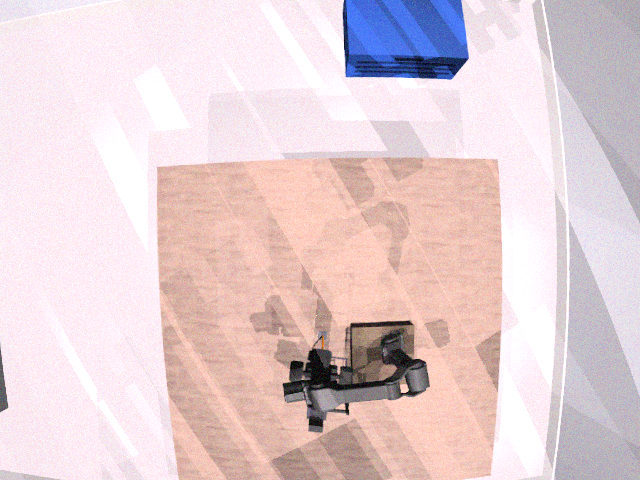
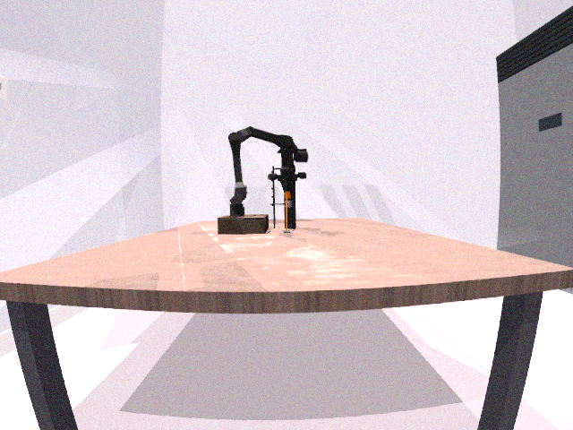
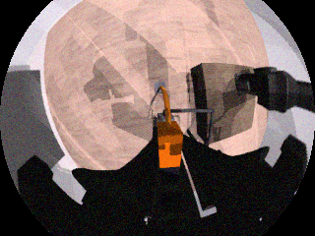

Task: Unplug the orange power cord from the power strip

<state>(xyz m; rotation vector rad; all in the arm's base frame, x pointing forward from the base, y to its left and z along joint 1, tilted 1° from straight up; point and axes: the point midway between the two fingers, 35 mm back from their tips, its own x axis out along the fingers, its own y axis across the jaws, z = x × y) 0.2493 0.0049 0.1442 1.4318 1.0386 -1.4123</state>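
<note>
Now: the orange plug 3 cm to the left of my gripper tip and 1 cm ahead of it.
</note>
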